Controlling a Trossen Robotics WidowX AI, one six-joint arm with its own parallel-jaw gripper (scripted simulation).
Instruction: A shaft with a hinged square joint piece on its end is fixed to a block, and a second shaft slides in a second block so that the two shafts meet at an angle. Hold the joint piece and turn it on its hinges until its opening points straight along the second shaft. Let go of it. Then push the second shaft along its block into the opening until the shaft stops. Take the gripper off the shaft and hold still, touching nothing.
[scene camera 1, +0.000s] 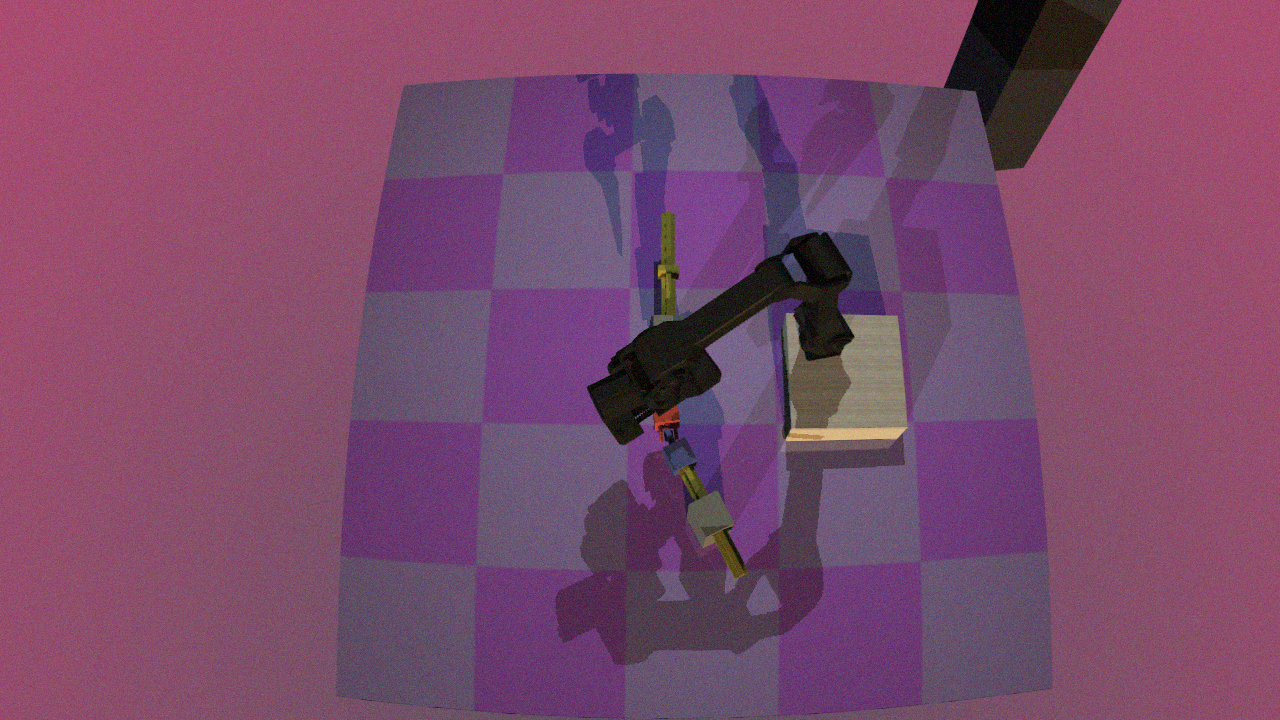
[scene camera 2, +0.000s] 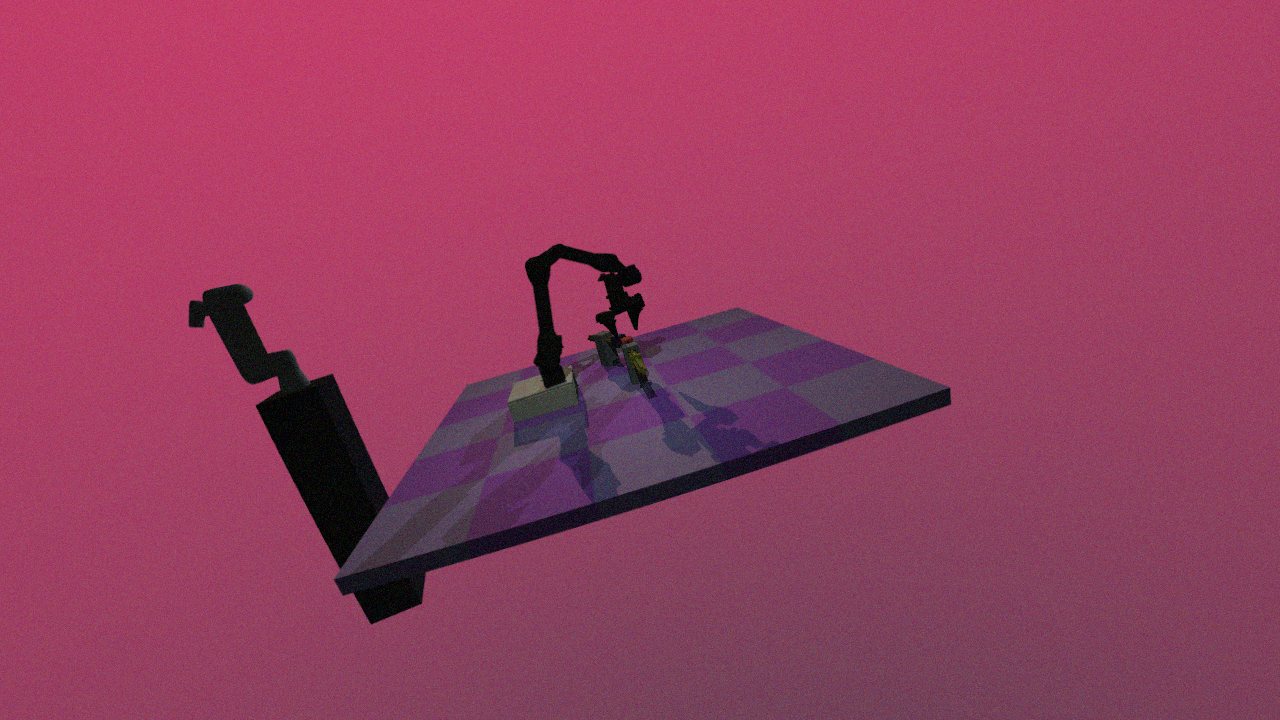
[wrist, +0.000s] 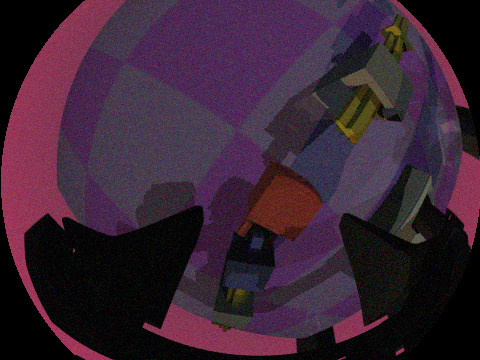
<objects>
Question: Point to a red square joint piece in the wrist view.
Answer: At 284, 202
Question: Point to the gripper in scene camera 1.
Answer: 661, 411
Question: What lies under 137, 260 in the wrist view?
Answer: The gripper.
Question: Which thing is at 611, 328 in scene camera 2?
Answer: The gripper.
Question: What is the gripper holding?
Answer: Nothing.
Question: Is the gripper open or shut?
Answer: Open.
</objects>
